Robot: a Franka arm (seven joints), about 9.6 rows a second.
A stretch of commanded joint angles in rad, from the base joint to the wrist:
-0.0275 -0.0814 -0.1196 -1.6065 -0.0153 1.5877 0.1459
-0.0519 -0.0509 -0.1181 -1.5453 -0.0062 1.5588 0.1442
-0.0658 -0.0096 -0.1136 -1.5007 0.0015 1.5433 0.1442
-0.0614 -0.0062 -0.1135 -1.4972 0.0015 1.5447 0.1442
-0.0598 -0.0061 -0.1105 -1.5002 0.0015 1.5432 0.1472
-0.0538 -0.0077 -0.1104 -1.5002 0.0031 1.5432 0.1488
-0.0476 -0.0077 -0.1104 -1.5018 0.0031 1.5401 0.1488
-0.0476 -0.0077 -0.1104 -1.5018 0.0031 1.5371 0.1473
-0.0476 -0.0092 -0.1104 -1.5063 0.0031 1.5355 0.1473
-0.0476 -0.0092 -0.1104 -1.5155 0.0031 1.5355 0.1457
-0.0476 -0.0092 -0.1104 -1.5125 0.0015 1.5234 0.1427
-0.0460 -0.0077 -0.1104 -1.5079 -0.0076 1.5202 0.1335
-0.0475 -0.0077 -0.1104 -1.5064 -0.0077 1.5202 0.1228
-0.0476 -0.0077 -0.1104 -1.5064 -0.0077 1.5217 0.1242
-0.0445 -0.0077 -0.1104 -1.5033 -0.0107 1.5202 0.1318
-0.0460 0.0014 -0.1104 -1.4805 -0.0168 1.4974 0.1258
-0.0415 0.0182 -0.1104 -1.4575 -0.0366 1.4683 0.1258
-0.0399 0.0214 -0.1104 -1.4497 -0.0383 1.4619 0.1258
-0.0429 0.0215 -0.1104 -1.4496 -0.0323 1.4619 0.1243
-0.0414 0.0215 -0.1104 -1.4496 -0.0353 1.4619 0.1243
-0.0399 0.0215 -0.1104 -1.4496 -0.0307 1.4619 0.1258
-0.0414 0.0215 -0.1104 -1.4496 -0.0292 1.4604 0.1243
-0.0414 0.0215 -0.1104 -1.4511 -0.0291 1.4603 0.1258
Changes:
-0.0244 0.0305 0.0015 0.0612 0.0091 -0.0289 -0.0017
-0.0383 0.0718 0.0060 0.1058 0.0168 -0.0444 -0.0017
-0.0339 0.0752 0.0061 0.1093 0.0168 -0.0430 -0.0017
-0.0323 0.0753 0.0091 0.1063 0.0168 -0.0445 0.0013
-0.0263 0.0737 0.0092 0.1063 0.0184 -0.0445 0.0029
-0.0201 0.0737 0.0092 0.1047 0.0184 -0.0476 0.0029
-0.0201 0.0737 0.0092 0.1047 0.0184 -0.0506 0.0014
-0.0201 0.0722 0.0092 0.1002 0.0184 -0.0522 0.0014
-0.0201 0.0722 0.0092 0.0910 0.0184 -0.0522 -0.0002
-0.0201 0.0722 0.0092 0.0940 0.0168 -0.0643 -0.0032
-0.0185 0.0737 0.0092 0.0986 0.0077 -0.0675 -0.0124
-0.0200 0.0737 0.0092 0.1001 0.0076 -0.0675 -0.0231
-0.0201 0.0737 0.0092 0.1001 0.0076 -0.0660 -0.0217
-0.0170 0.0737 0.0092 0.1032 0.0046 -0.0675 -0.0141
-0.0185 0.0828 0.0092 0.1260 -0.0015 -0.0903 -0.0201
-0.0140 0.0996 0.0092 0.1490 -0.0213 -0.1194 -0.0201
-0.0124 0.1028 0.0092 0.1568 -0.0230 -0.1258 -0.0201
-0.0154 0.1029 0.0092 0.1569 -0.0170 -0.1258 -0.0216
-0.0139 0.1029 0.0092 0.1569 -0.0200 -0.1258 -0.0216
-0.0124 0.1029 0.0092 0.1569 -0.0154 -0.1258 -0.0201
-0.0139 0.1029 0.0092 0.1569 -0.0139 -0.1273 -0.0216
-0.0139 0.1029 0.0092 0.1554 -0.0138 -0.1274 -0.0201

